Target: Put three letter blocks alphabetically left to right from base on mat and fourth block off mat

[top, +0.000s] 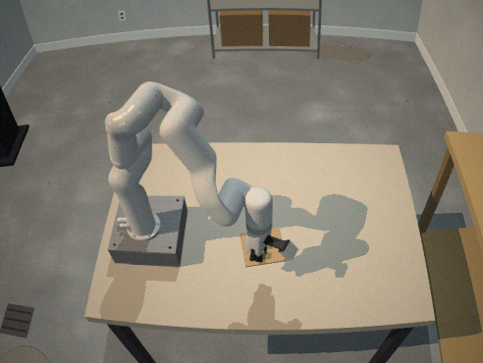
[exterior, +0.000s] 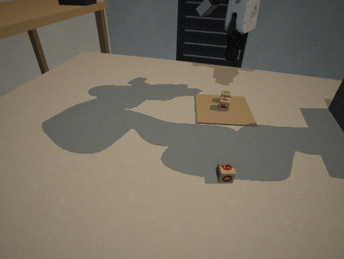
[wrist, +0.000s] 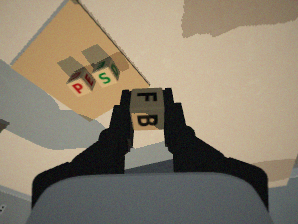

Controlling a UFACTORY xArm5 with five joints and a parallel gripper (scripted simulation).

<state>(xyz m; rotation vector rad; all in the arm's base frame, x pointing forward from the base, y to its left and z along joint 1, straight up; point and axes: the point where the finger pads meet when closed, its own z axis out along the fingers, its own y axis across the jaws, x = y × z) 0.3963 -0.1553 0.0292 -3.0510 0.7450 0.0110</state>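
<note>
Now: hand 120 mm above the tan mat, 100 mm to the right of it and 20 mm short of it. Also, from my hand: green-marked block (100 mm below, 60 mm to the left, 10 mm ahead); then red-marked block (330 mm to the left, 110 mm below, 20 mm ahead).
</note>
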